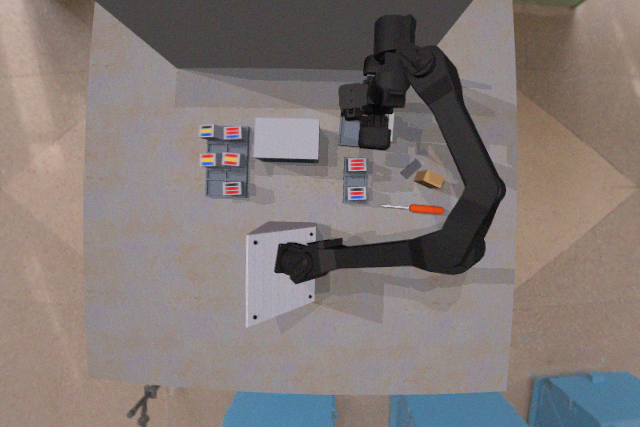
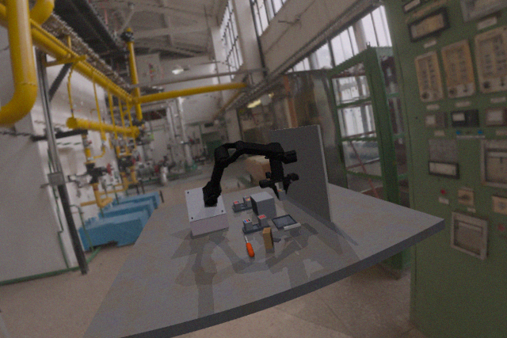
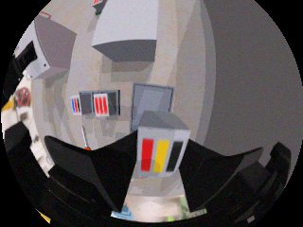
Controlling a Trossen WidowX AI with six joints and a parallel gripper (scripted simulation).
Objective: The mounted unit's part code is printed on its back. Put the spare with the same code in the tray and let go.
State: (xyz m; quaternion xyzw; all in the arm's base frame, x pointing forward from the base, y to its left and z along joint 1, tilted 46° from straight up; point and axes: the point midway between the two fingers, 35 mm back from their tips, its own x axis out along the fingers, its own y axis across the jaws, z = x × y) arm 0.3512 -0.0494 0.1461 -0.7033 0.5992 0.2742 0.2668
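Right now the grey tray is 1 cm behind my gripper tip and 13 cm below it. The rest, counted from my gripper tip: grey mounted unit: 8 cm behind, 20 cm to the left, 8 cm below; rack: 15 cm behind, 12 cm below; tall grey panel: 15 cm ahead, 22 cm to the left, 9 cm above.
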